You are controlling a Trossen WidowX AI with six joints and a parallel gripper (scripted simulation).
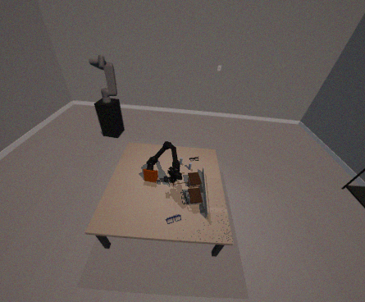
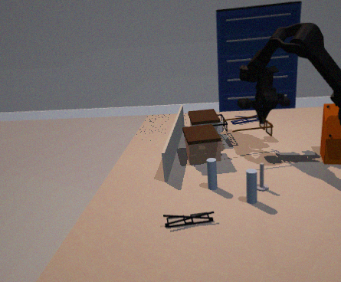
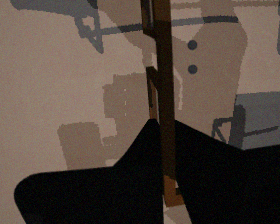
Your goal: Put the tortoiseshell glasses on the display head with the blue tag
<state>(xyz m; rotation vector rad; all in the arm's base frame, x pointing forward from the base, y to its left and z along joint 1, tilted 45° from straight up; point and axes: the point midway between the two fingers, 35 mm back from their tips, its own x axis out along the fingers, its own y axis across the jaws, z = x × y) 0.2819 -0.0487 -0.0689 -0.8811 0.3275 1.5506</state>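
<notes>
The brown-topped display head is 20 cm ahead of my gripper tip, 11 cm to the left of it and 5 cm below it. The rest, counted from my gripper tip: grey upright panel 35 cm ahead, 2 cm to the left, 5 cm below; thin post 33 cm to the left, 8 cm below.
</notes>
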